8 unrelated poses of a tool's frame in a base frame.
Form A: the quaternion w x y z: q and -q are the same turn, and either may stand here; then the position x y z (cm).
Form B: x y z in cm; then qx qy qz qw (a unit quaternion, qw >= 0). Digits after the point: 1 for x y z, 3 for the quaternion.
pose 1, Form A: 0.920 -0.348 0.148 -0.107 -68.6 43.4 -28.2
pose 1, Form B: -68.6 43.4 -28.2 -0.348 0.148 -0.107 0.920
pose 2, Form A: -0.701 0.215 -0.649 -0.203 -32.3 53.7 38.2
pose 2, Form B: -32.3 53.7 38.2 -0.215 0.649 0.203 0.701
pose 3, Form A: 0.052 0.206 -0.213 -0.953 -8.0 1.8 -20.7
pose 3, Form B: -8.0 1.8 -20.7 0.206 -0.213 -0.953 0.052
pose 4, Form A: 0.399 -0.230 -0.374 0.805 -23.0 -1.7 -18.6
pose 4, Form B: -23.0 -1.7 -18.6 -0.230 -0.374 0.805 0.399
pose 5, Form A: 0.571 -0.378 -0.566 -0.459 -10.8 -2.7 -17.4
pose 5, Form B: -10.8 -2.7 -17.4 -0.378 -0.566 -0.459 0.571
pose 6, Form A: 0.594 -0.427 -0.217 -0.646 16.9 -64.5 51.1
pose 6, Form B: 16.9 -64.5 51.1 -0.427 -0.217 -0.646 0.594
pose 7, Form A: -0.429 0.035 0.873 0.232 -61.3 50.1 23.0
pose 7, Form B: -61.3 50.1 23.0 -0.035 -0.873 -0.232 0.429
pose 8, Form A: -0.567 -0.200 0.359 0.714 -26.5 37.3 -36.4
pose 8, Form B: -26.5 37.3 -36.4 0.200 -0.359 -0.714 0.567
